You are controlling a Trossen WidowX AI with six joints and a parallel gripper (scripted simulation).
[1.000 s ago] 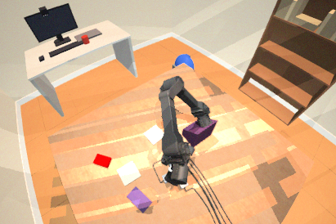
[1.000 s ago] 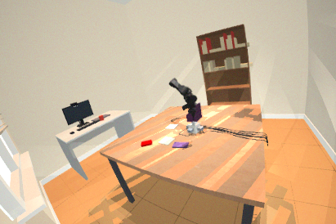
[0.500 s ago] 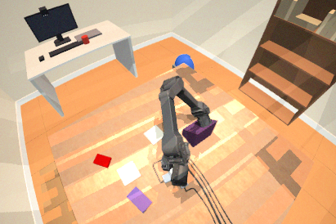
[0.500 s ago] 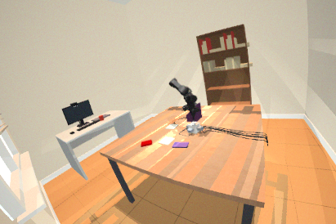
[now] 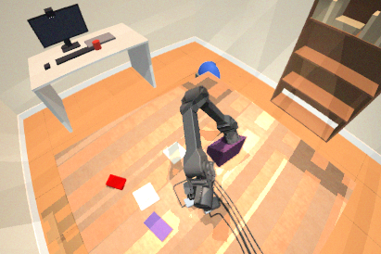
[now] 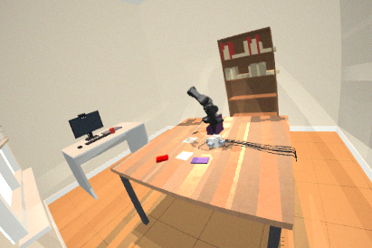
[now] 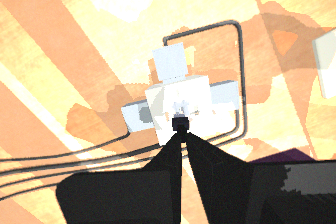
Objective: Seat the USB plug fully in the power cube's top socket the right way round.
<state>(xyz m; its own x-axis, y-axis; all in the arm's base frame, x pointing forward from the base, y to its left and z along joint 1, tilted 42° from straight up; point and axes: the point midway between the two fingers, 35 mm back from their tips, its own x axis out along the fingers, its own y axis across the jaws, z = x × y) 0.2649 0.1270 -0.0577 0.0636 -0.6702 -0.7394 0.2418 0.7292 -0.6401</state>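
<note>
The black USB plug lies 2 cm below my gripper tip. The rest, counted from my gripper tip: red block (34 cm ahead, 29 cm to the right, 13 cm below); then light purple block (24 cm ahead, 13 cm below, 1 cm to the left).
</note>
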